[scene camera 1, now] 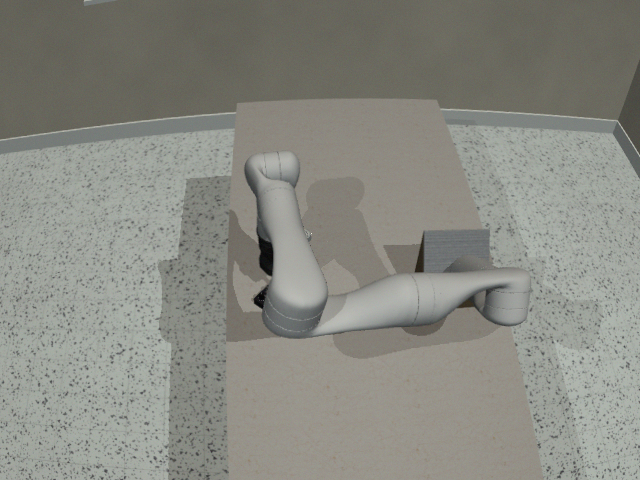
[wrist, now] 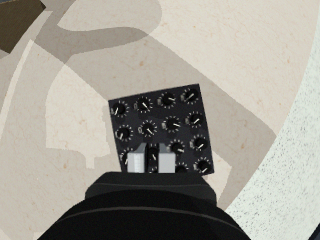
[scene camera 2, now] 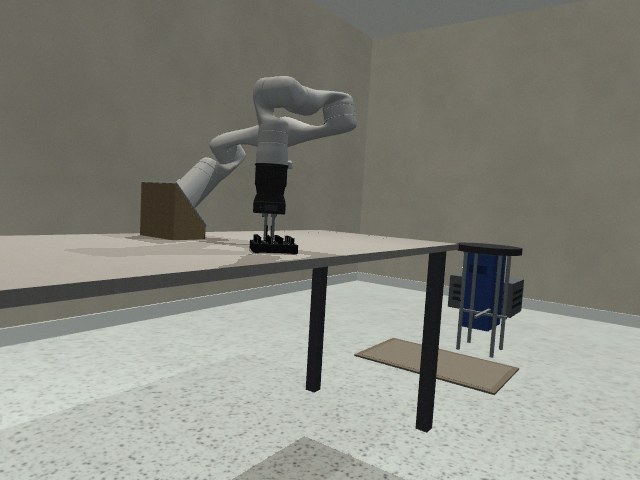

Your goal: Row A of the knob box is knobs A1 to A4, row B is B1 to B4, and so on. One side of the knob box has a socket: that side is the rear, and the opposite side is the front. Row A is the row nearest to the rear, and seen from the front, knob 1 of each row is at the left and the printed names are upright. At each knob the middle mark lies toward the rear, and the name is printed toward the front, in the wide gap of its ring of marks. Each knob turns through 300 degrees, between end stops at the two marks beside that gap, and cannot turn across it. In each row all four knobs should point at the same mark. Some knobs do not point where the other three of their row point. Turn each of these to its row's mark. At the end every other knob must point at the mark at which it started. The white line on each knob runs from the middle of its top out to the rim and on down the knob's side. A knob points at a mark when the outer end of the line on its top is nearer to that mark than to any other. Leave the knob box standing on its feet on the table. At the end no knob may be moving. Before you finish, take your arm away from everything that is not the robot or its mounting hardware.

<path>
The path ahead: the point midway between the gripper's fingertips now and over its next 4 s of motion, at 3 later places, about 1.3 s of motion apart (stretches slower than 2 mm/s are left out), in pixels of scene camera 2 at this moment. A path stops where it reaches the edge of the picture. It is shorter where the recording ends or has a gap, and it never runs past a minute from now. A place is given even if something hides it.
The gripper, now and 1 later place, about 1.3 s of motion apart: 268, 239; 269, 223
</path>
